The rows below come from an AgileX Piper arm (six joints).
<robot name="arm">
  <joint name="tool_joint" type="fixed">
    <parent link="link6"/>
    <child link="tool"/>
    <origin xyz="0 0 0" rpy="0 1.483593 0"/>
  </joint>
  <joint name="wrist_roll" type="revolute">
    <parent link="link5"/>
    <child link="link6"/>
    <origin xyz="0.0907 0 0.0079" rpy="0 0 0"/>
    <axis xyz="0.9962 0 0.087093"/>
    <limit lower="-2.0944" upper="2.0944"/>
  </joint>
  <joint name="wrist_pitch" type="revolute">
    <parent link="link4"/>
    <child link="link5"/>
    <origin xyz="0 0 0" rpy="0 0 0"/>
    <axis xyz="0 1 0"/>
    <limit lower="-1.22" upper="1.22"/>
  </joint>
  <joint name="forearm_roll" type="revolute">
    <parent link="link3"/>
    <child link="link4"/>
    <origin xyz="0.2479 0 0.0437" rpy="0 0 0"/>
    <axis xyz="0.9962 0 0.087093"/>
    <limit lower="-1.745" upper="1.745"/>
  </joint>
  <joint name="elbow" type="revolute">
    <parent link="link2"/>
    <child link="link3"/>
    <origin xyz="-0.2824 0 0.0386" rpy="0 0 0"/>
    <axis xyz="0 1 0"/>
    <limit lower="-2.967" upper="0"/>
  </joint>
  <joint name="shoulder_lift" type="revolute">
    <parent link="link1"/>
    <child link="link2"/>
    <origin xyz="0 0 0" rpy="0 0 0"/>
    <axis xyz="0 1 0"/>
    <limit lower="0" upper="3.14"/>
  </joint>
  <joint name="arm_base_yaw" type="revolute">
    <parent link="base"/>
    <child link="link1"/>
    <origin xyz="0 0 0.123" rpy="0 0 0"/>
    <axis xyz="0 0 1"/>
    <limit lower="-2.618" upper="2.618"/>
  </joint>
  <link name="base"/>
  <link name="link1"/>
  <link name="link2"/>
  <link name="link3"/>
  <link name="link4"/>
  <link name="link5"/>
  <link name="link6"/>
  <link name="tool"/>
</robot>
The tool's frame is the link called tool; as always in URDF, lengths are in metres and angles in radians.
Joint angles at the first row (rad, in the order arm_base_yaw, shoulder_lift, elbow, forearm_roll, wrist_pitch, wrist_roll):
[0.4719, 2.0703, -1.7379, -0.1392, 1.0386, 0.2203]
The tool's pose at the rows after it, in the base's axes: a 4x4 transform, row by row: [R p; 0 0 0 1], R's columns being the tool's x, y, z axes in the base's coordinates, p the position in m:
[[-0.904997, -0.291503, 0.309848, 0.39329], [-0.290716, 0.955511, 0.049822, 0.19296], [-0.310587, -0.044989, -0.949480, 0.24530], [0, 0, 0, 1]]
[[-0.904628, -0.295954, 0.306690, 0.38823], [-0.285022, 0.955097, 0.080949, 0.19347], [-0.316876, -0.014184, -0.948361, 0.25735], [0, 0, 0, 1]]
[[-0.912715, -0.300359, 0.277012, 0.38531], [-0.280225, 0.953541, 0.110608, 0.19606], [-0.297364, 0.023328, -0.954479, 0.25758], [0, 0, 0, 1]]
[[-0.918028, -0.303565, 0.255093, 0.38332], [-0.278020, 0.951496, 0.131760, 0.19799], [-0.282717, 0.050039, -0.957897, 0.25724], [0, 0, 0, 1]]
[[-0.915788, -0.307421, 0.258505, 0.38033], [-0.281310, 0.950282, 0.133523, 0.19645], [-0.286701, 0.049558, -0.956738, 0.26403], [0, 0, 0, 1]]
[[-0.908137, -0.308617, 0.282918, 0.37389], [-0.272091, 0.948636, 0.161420, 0.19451], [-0.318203, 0.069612, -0.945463, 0.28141], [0, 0, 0, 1]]
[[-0.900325, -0.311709, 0.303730, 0.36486], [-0.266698, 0.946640, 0.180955, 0.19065], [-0.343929, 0.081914, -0.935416, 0.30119], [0, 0, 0, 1]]
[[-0.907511, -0.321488, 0.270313, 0.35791], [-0.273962, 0.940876, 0.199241, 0.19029], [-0.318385, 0.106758, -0.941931, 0.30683], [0, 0, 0, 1]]
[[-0.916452, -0.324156, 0.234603, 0.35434], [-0.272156, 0.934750, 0.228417, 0.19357], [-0.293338, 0.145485, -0.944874, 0.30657], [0, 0, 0, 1]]
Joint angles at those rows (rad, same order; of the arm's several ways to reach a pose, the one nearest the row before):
[0.4765, 2.0334, -1.7525, -0.1114, 1.0754, 0.2113]
[0.4768, 2.0080, -1.7588, -0.0775, 1.0944, 0.1986]
[0.4768, 2.0068, -1.7600, -0.0322, 1.1098, 0.1851]
[0.4768, 2.0068, -1.7599, 0.0000, 1.1199, 0.1752]
[0.4768, 1.9903, -1.7600, 0.0000, 1.1325, 0.1712]
[0.4768, 1.9490, -1.7599, 0.0150, 1.1374, 0.1696]
[0.4768, 1.9006, -1.7607, 0.0234, 1.1574, 0.1678]
[0.4768, 1.8841, -1.7607, 0.0569, 1.1966, 0.1533]
[0.4786, 1.8841, -1.7607, 0.1012, 1.2160, 0.1471]

